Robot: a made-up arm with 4 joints.
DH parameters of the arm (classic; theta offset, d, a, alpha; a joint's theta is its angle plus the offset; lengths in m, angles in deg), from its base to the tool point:
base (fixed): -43.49 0 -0.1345 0
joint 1: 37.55 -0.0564 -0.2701 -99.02
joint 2: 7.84 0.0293 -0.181 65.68
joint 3: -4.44 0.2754 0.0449 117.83
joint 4: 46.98 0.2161 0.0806 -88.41
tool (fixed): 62.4 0.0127 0 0
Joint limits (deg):
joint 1: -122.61..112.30
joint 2: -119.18..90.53
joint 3: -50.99..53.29
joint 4: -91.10..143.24
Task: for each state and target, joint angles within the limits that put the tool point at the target. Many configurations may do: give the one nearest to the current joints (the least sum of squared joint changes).
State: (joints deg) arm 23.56 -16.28 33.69 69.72
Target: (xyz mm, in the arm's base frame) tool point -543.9 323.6 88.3
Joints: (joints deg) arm -22.18 -58.14 49.69 83.32
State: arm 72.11 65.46 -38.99 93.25
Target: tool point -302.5 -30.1 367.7
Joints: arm 59.98 56.50 -50.99 93.32
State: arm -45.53 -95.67 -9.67 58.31
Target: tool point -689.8 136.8 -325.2
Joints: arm -7.25 -94.51 -29.99 56.56
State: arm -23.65 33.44 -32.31 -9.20
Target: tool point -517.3 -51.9 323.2
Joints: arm 22.77 10.52 -44.38 -6.94
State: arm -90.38 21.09 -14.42 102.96
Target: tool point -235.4 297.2 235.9
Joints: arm -56.84 28.76 24.38 120.53
